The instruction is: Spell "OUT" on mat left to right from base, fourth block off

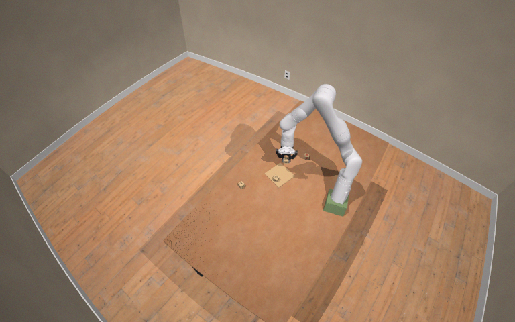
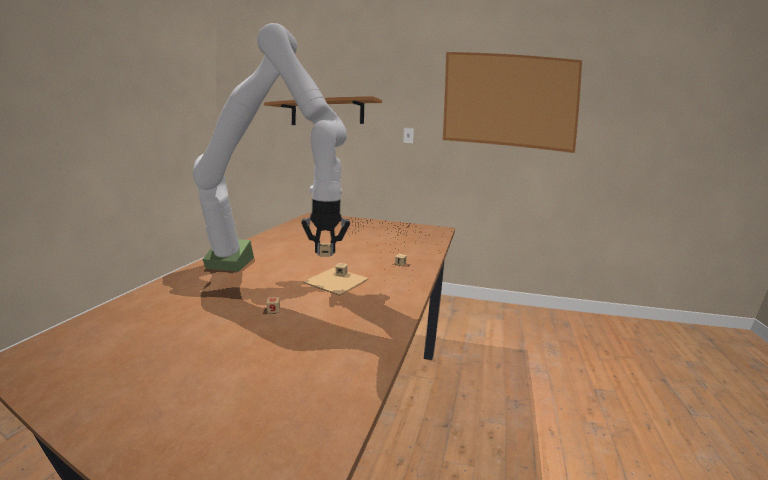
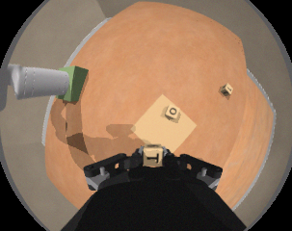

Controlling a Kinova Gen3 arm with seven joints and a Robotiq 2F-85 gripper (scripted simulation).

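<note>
My hand is 10 mm short of the tan mat, 50 mm to the right of it and 110 mm above it. The rest, counted from my hand: letter block: 90 mm to the left, 100 mm below.
</note>
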